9 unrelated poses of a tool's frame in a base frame.
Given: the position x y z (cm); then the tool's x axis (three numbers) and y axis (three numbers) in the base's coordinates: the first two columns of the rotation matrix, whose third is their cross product.
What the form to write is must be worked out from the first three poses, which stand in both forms.
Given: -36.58 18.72 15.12 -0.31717 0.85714 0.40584 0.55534 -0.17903 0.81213
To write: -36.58 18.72 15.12 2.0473 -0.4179 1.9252
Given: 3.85 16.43 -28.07 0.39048 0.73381 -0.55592 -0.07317 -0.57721 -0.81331
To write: 3.85 16.43 -28.07 -1.7788 0.5895 1.0818
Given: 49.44 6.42 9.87 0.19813 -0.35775 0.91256 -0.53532 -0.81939 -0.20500
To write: 49.44 6.42 9.87 -2.6165 -1.1495 -1.0650
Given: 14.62 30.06 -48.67 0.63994 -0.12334 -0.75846 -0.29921 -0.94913 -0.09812
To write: 14.62 30.06 -48.67 -2.9905 0.8609 -0.1904
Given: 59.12 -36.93 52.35 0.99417 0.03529 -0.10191 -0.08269 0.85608 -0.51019
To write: 59.12 -36.93 52.35 -0.5385 0.1021 0.0355
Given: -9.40 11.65 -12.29 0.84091 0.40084 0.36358 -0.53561 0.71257 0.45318
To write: -9.40 11.65 -12.29 0.5080 -0.3721 0.4448
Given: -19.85 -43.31 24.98 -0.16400 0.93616 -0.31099 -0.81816 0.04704 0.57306
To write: -19.85 -43.31 24.98 0.6472 0.3162 1.7442
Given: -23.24 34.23 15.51 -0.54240 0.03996 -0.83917 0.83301 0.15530 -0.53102
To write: -23.24 34.23 15.51 -1.7886 0.9958 3.0681
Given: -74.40 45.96 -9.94 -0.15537 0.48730 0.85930 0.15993 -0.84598 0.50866
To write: -74.40 45.96 -9.94 1.4660 -1.0339 1.8794
